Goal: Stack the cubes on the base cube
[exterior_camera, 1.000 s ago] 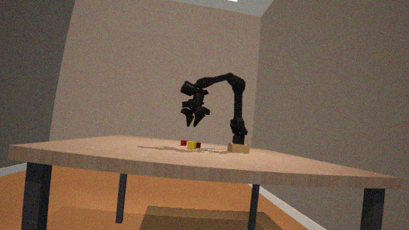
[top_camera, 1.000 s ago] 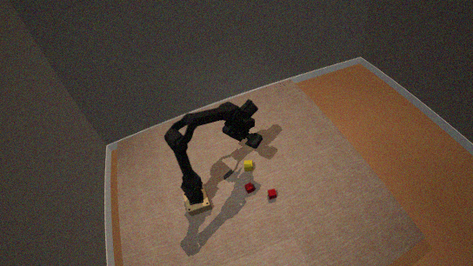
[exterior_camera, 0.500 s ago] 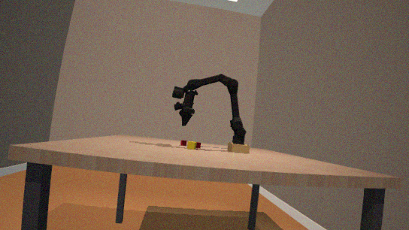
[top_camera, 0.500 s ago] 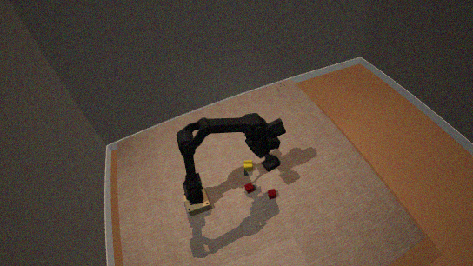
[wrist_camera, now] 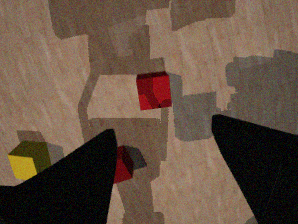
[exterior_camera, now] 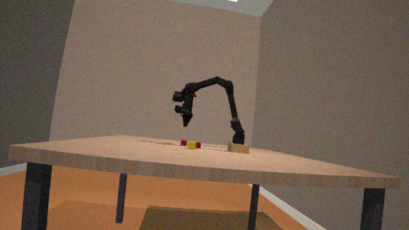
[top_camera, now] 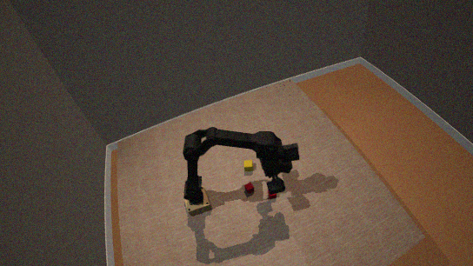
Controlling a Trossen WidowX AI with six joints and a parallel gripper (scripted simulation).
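Right now my gripper tip is 190 mm to the right of the yellow cube, 100 mm above it and 70 mm past it.
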